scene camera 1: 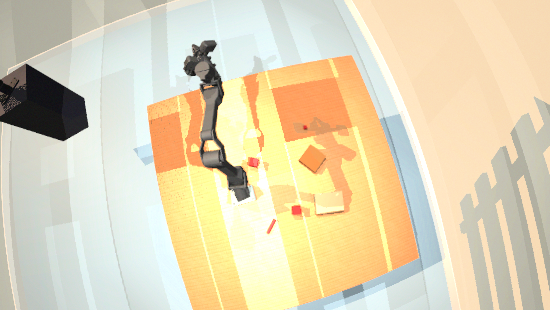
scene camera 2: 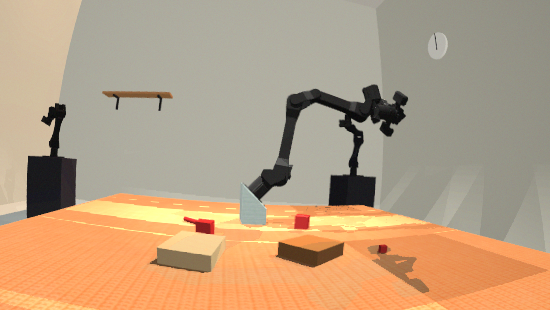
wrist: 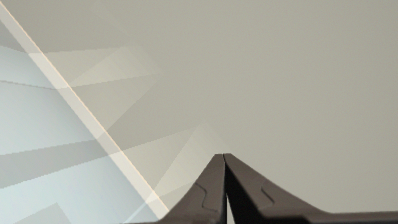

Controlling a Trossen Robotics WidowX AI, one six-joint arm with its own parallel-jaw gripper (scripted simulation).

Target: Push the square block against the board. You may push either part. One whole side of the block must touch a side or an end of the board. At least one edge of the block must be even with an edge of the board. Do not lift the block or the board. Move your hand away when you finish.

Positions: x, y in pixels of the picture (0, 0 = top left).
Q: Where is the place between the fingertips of my gripper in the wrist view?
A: At 222, 161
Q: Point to a square block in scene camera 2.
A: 312, 250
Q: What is my gripper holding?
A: Nothing.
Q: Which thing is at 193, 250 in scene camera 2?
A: A board.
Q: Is my gripper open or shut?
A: Shut.
